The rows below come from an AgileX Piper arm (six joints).
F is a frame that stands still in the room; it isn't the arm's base.
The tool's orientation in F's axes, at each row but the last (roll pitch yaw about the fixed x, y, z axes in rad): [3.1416, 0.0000, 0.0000]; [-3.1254, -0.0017, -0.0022]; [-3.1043, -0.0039, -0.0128]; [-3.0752, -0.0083, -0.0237]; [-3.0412, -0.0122, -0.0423]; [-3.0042, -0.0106, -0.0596]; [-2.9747, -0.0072, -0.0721]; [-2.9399, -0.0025, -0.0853]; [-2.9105, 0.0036, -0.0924]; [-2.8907, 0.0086, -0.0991]
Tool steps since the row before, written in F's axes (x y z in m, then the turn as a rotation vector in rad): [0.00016, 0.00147, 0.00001, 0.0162, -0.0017, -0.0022]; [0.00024, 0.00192, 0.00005, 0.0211, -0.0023, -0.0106]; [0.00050, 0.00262, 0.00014, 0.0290, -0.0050, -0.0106]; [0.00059, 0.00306, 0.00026, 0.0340, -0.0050, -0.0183]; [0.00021, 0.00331, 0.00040, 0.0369, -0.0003, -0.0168]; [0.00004, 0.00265, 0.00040, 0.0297, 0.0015, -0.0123]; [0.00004, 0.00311, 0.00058, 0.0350, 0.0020, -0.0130]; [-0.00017, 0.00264, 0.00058, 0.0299, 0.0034, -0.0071]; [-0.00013, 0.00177, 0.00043, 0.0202, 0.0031, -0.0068]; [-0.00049, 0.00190, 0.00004, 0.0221, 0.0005, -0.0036]
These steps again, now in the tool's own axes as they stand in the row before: [0.00016, -0.00147, -0.00001, 0.0162, 0.0017, 0.0022]; [0.00024, -0.00192, -0.00002, 0.0211, 0.0024, 0.0106]; [0.00047, -0.00263, -0.00004, 0.0290, 0.0050, 0.0105]; [0.00052, -0.00308, -0.00005, 0.0340, 0.0054, 0.0183]; [0.00007, -0.00334, -0.00006, 0.0367, 0.0005, 0.0173]; [-0.00011, -0.00268, -0.00003, 0.0294, -0.0015, 0.0129]; [-0.00018, -0.00316, -0.00006, 0.0347, -0.0023, 0.0138]; [-0.00039, -0.00268, -0.00005, 0.0295, -0.0044, 0.0082]; [-0.00029, -0.00180, -0.00002, 0.0199, -0.0033, 0.0077]; [-0.00068, -0.00179, 0.00042, 0.0220, -0.0018, 0.0040]
